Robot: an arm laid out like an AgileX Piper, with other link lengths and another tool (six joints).
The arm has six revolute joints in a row. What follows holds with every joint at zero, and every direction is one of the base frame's. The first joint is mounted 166.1 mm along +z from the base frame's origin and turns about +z. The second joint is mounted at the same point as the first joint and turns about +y. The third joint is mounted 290.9 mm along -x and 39.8 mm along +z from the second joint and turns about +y. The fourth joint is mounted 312.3 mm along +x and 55.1 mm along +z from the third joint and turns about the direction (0.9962, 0, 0.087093). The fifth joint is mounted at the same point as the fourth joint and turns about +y. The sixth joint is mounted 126 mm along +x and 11 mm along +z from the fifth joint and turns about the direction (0.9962, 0, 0.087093). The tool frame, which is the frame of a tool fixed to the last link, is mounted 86.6 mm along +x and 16 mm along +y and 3.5 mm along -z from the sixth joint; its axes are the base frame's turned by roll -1.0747, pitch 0.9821 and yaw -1.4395 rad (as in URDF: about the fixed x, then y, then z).
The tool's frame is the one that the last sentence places.
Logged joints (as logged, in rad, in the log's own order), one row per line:
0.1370, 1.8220, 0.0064, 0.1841, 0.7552, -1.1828
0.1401, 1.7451, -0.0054, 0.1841, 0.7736, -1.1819
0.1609, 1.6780, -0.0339, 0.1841, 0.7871, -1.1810
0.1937, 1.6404, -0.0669, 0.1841, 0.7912, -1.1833
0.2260, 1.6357, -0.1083, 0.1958, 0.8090, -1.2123
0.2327, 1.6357, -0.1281, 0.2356, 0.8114, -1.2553
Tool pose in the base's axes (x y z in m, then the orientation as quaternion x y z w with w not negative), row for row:
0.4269, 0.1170, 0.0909, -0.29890, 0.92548, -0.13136, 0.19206
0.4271, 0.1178, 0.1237, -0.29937, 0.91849, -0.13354, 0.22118
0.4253, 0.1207, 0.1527, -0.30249, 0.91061, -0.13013, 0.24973
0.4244, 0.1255, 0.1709, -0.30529, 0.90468, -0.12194, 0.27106
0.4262, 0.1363, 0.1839, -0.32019, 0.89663, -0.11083, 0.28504
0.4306, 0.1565, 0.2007, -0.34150, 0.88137, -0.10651, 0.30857
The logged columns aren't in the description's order. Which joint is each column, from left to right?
Columns, left to right: joint 4, joint 2, joint 6, joint 1, joint 5, joint 3.
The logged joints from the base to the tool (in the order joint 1, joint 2, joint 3, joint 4, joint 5, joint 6), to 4 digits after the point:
0.1841, 1.8220, -1.1828, 0.1370, 0.7552, 0.0064
0.1841, 1.7451, -1.1819, 0.1401, 0.7736, -0.0054
0.1841, 1.6780, -1.1810, 0.1609, 0.7871, -0.0339
0.1841, 1.6404, -1.1833, 0.1937, 0.7912, -0.0669
0.1958, 1.6357, -1.2123, 0.2260, 0.8090, -0.1083
0.2356, 1.6357, -1.2553, 0.2327, 0.8114, -0.1281

